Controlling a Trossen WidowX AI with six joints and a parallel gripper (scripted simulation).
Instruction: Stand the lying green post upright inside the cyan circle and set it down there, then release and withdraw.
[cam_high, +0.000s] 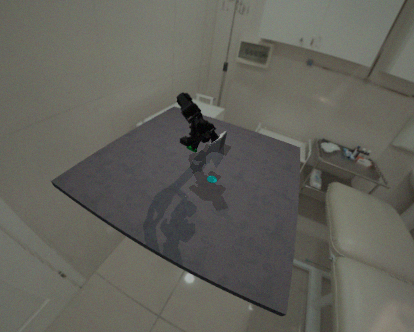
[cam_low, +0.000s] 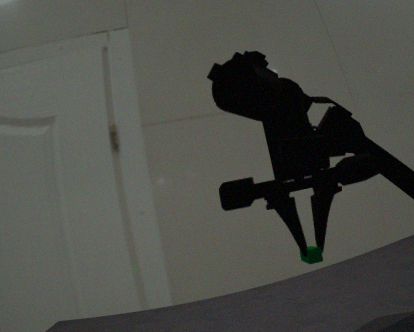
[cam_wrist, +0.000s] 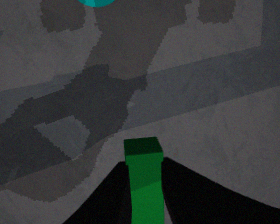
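My gripper tip is 150 mm above the cyan circle, 140 mm to the right of it and 30 mm short of it. Round my gripper tip: green post: 20 mm to the right, 10 mm behind.
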